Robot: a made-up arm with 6 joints.
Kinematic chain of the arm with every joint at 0, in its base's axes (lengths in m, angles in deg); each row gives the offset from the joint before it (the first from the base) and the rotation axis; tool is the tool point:
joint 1: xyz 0 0 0.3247 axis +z
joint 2: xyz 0 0 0 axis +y
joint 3: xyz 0 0 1.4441 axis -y
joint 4: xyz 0 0 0 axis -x
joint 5: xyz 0.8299 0 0 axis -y
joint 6: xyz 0 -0.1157 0 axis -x
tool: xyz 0 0 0
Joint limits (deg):
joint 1: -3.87..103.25
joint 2: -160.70..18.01
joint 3: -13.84..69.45
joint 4: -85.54..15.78
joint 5: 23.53..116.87
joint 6: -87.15..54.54
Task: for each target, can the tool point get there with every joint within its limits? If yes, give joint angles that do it. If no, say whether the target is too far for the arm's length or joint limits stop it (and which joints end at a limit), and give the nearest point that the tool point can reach.
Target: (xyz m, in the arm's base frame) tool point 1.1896 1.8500 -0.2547
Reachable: no: joint limits stop it (at a limit: joint 2, joint 3, joint 4) | nearest point 0.5899 0.9173 1.1621 | short by 1.799 m
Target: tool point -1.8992 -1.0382 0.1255
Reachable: yes | joints 27.92 -108.60 60.91 -75.93 67.77 -40.85
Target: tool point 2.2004 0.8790 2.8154
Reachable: no: too far | nearest point 1.0874 0.4344 2.1190 | short by 1.386 m
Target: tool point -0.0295 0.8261 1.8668
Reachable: yes | joints 94.19 -0.22 14.15 -74.47 56.97 -34.81
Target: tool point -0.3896 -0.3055 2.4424
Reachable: yes | joints 30.12 -26.20 60.04 -53.53 108.71 -44.61
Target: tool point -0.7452 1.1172 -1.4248
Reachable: no: joint limits stop it (at a limit: joint 1, joint 2, joint 3, joint 4) | nearest point -1.0957 0.0651 -1.6015 | short by 1.123 m
